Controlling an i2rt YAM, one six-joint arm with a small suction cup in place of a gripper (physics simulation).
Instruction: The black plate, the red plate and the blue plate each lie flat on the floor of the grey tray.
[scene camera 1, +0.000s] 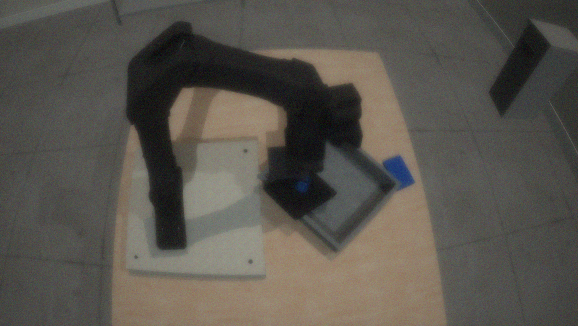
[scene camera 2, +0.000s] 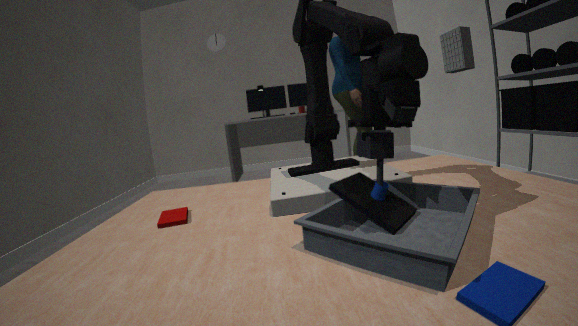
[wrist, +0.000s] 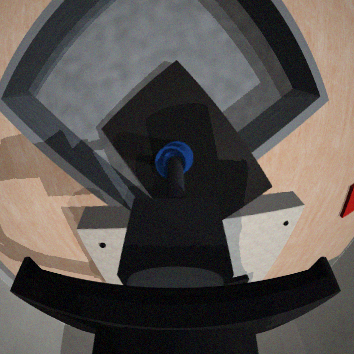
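The black plate is tilted across the tray's side nearest the robot base, its higher end over the rim and its lower end inside the grey tray. My gripper, a blue suction cup, is on the plate's upper face and holds it. The red plate lies flat on the table, away from the tray. The blue plate lies flat on the table outside a tray corner. Contact under the black plate is hidden.
The white base board stands close beside the tray, under the arm. Behind the table are a desk and a person. A shelf rack stands at the right wall.
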